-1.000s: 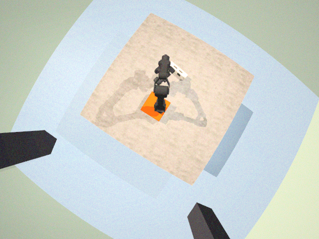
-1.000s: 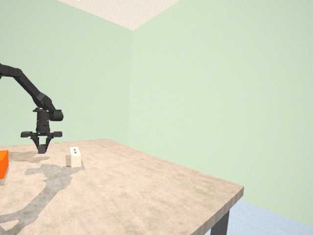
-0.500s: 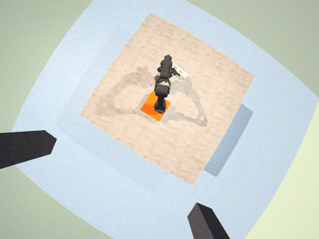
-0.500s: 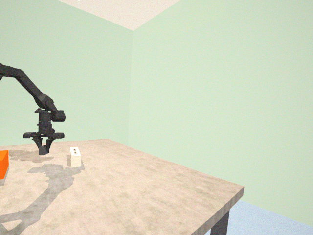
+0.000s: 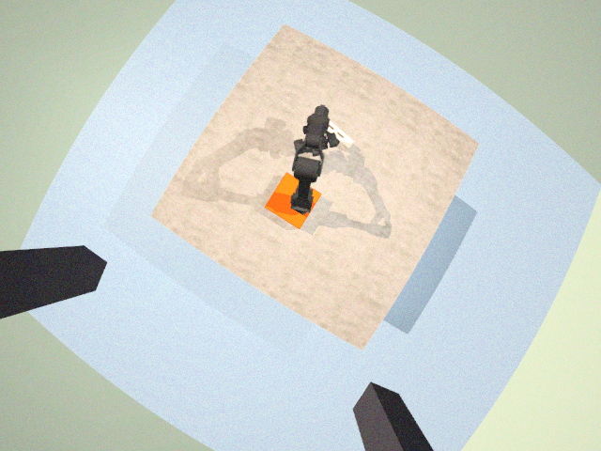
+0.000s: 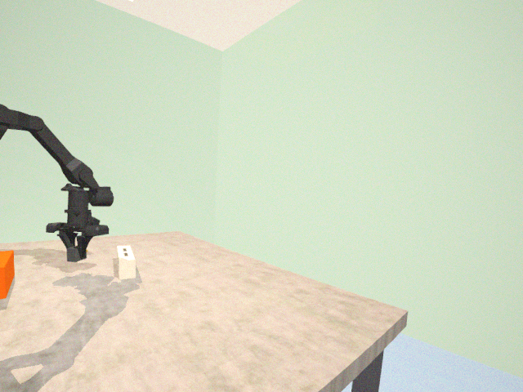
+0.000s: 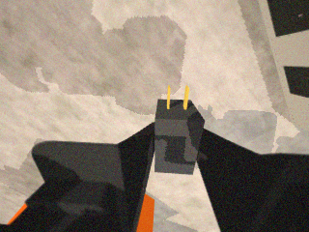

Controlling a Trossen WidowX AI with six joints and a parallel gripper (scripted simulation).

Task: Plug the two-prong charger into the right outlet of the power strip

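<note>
Right now the charger is 1 cm ahead of my gripper tip, 1 cm to the left of it and 1 cm above it.
</note>
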